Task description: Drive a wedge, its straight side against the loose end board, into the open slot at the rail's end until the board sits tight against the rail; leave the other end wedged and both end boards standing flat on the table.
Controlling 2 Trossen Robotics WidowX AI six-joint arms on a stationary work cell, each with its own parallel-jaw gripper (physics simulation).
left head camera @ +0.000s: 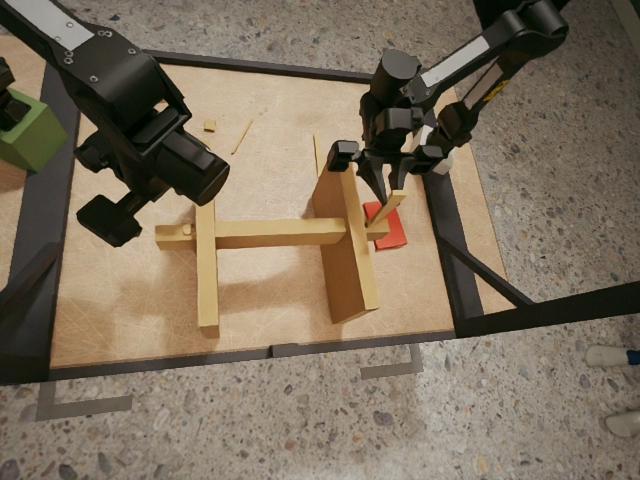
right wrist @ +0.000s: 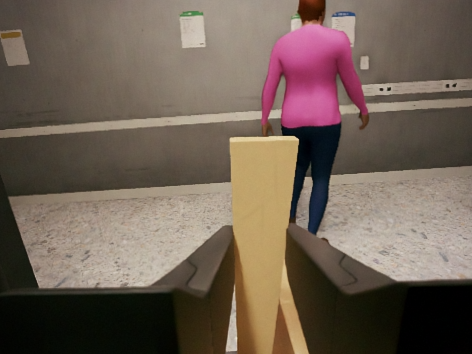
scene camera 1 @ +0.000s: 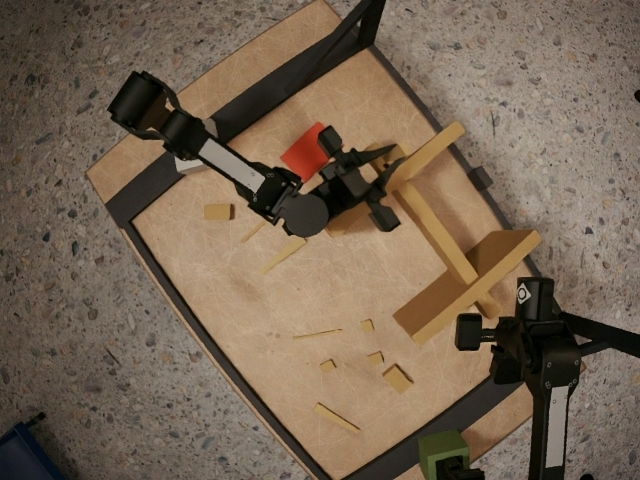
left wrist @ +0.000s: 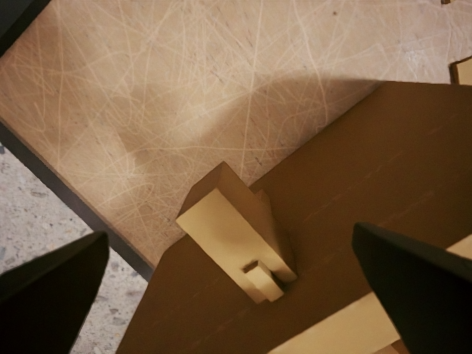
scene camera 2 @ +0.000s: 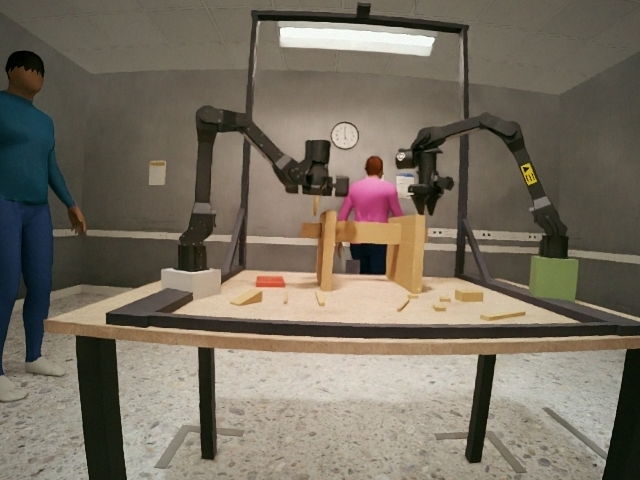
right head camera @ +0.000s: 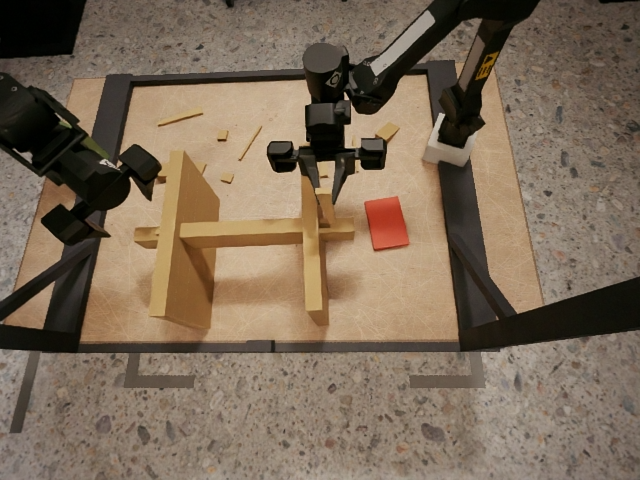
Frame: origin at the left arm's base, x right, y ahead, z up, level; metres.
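Seen in the pictures: left gripper, between the fingertips: (left head camera: 158,213) (scene camera 1: 493,321) (left wrist: 233,238) (scene camera 2: 426,216) (right head camera: 130,217); right gripper, between the fingertips: (left head camera: 391,205) (right wrist: 258,235) (scene camera 1: 400,150) (right head camera: 326,204); left arm's base, origin of its link: (left head camera: 3,111) (scene camera 1: 449,469) (scene camera 2: 553,257); right arm's base, origin of its link: (left head camera: 437,145) (scene camera 2: 191,269) (right head camera: 453,134).
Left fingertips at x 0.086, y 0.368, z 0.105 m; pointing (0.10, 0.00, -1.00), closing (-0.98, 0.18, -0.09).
Offsets run from my left fingertips to a thing's top centre. "spot": to the spot under its first point.
The rail {dz -0.027, dx -0.080, dy +0.181 m} (left head camera: 279,232) (right head camera: 242,232) (scene camera 2: 369,232) runs between two upright end boards. The loose end board {dz -0.004, dx -0.144, dy +0.295 m} (left head camera: 362,258) (right head camera: 312,279) (scene camera 2: 326,253) stands at the right in both head camera views; I cannot tell if it touches the rail's shoulder. The other end board {dz -0.005, dx -0.018, dy +0.069 m} (left head camera: 206,279) (right head camera: 196,258) (scene camera 2: 419,258) stands upright, with a wedge {spot: dz -0.038, dx -0.009, dy +0.040 m} (left head camera: 187,228) (left wrist: 266,283) in its slot. My right gripper (left head camera: 391,192) (right head camera: 326,198) (right wrist: 258,235) is shut on a wedge {dz +0.113, dx -0.155, dy +0.322 m} (right head camera: 325,206) (scene camera 2: 315,205) (right wrist: 263,200), its lower tip just above the slotted rail end. My left gripper (right head camera: 129,217) (scene camera 2: 425,210) (left wrist: 233,238) is open above the wedged end.
A red block {dz -0.212, dx -0.288, dy +0.402 m} (left head camera: 398,235) (right head camera: 386,224) (scene camera 1: 302,152) (scene camera 2: 270,281) lies beyond the slotted rail end. Several loose wood pieces lie behind the assembly, including a block {dz -0.201, dx -0.522, dy +0.300 m} (right head camera: 387,130) (scene camera 1: 218,211) and a strip {dz -0.218, dx -0.324, dy -0.232 m} (right head camera: 179,116) (scene camera 1: 336,417). A dark frame (scene camera 2: 361,330) borders the table.
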